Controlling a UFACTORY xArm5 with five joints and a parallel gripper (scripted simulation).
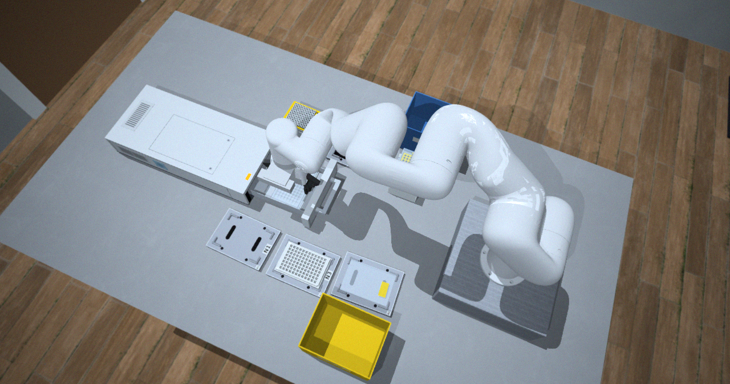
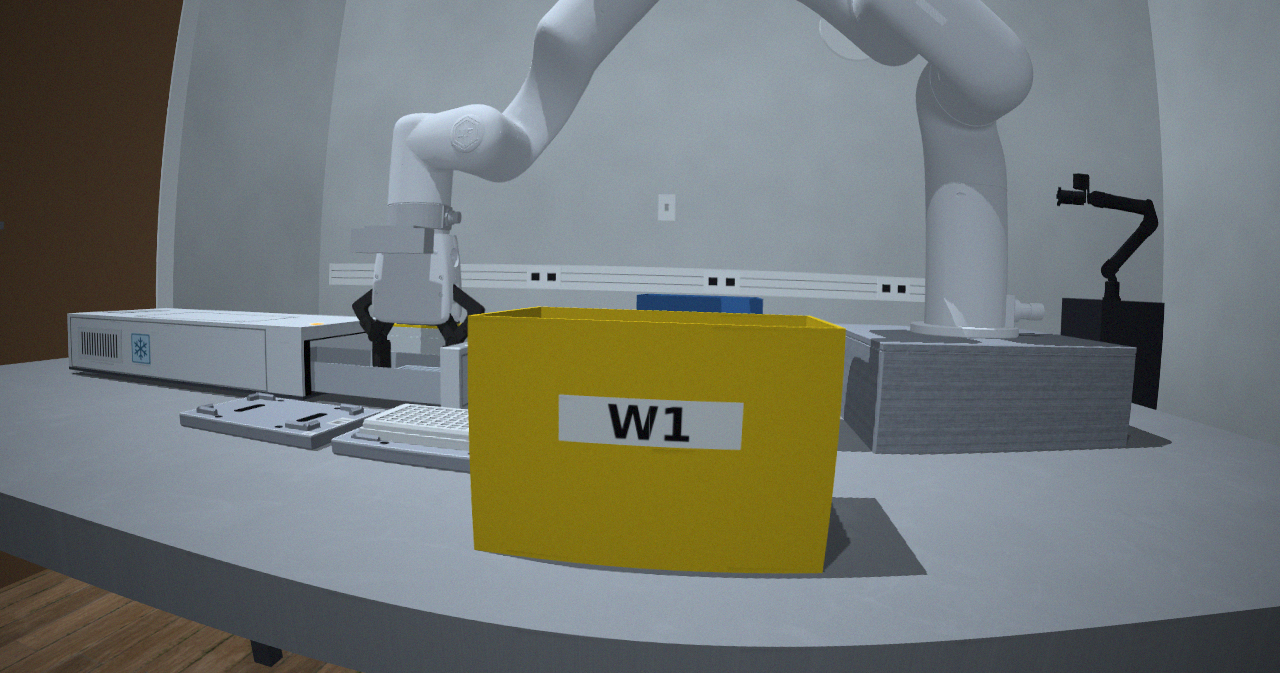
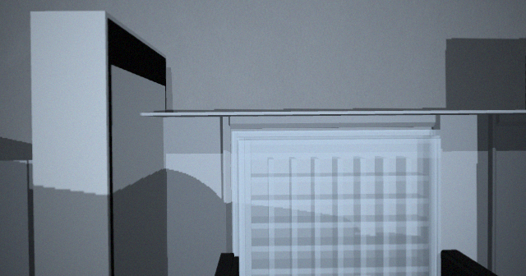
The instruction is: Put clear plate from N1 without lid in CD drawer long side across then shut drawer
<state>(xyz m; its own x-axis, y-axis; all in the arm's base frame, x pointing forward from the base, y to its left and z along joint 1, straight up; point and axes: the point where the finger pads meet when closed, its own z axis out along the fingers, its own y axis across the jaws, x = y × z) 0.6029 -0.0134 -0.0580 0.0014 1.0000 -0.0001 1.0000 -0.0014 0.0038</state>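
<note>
Now: hand 10 mm above the clear plate. Also, from my hand: cooler CD: 180 mm ahead, 10 mm above; drawer: 40 mm ahead; yellow tip rack: 40 mm ahead, 200 mm to the right, 20 mm above.
</note>
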